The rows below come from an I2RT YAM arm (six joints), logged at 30 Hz.
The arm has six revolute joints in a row. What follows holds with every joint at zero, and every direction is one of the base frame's.
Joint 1 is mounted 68 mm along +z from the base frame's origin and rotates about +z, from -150 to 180 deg.
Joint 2 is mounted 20 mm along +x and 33.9 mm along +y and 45.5 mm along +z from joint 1 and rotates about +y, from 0 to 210 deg.
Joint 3 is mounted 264 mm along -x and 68.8 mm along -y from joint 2 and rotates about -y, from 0 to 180 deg.
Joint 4 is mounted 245 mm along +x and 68.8 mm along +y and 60 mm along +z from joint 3 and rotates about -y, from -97 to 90 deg.
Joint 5 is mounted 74 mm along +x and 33.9 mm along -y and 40.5 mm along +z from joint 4 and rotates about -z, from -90 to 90 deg.
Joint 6 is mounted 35.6 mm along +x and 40.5 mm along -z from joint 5 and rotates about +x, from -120 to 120 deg.
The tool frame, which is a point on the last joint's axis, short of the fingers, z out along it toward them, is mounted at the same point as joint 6; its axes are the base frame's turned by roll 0, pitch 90 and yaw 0 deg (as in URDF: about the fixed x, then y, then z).
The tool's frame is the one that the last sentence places.
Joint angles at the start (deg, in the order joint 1, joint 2, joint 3, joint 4, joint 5, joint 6):
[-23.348, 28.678, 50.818, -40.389, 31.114, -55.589]
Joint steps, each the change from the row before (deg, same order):
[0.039, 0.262, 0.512, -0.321, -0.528, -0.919]
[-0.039, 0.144, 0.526, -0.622, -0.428, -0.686]
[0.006, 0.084, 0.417, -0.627, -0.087, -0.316]
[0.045, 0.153, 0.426, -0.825, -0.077, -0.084]
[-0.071, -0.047, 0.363, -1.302, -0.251, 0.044]
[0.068, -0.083, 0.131, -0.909, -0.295, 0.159]
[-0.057, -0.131, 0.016, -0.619, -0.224, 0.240]
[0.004, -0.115, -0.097, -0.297, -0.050, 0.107]
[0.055, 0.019, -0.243, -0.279, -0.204, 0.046]
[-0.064, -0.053, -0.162, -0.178, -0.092, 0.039]
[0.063, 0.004, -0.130, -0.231, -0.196, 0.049]
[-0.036, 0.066, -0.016, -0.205, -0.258, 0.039]
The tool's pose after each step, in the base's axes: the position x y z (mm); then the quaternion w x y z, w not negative. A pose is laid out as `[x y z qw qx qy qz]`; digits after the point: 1 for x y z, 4 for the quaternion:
[77.3 -53.0 357.2 0.2961 -0.0754 0.7935 -0.5264]
[76.7 -52.6 358.6 0.2936 -0.0829 0.7942 -0.5255]
[76.0 -52.2 359.6 0.2909 -0.0865 0.7952 -0.5249]
[75.4 -51.9 360.2 0.2877 -0.0896 0.7974 -0.5228]
[73.9 -51.2 359.9 0.2836 -0.0929 0.8012 -0.5186]
[73.0 -50.5 359.1 0.2820 -0.0960 0.8042 -0.5143]
[72.1 -50.1 358.3 0.2811 -0.0965 0.8065 -0.5112]
[71.7 -49.8 357.4 0.2802 -0.0969 0.8077 -0.5097]
[72.2 -49.8 355.6 0.2784 -0.0997 0.8099 -0.5066]
[72.1 -49.9 354.5 0.2770 -0.1003 0.8112 -0.5052]
[72.4 -49.8 353.4 0.2763 -0.1025 0.8127 -0.5027]
[72.6 -49.8 352.9 0.2760 -0.1042 0.8140 -0.5004]

